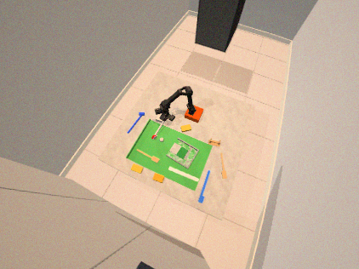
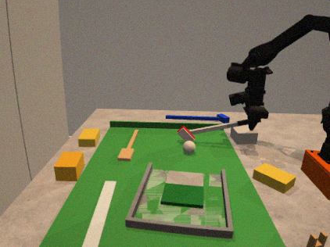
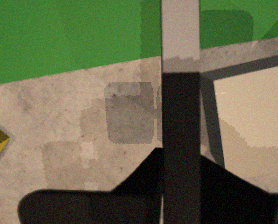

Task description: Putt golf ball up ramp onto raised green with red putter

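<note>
Right now my gripper tip is 12 cm short of the red putter and 1 cm to the left of it. From my gripper tip the other things lie so: white bar: 43 cm ahead, 40 cm to the left, 7 cm below; white golf ball: 22 cm ahead, 5 cm to the left, 5 cm below; blue putter: 30 cm to the right, 15 cm ahead, 6 cm below.
</note>
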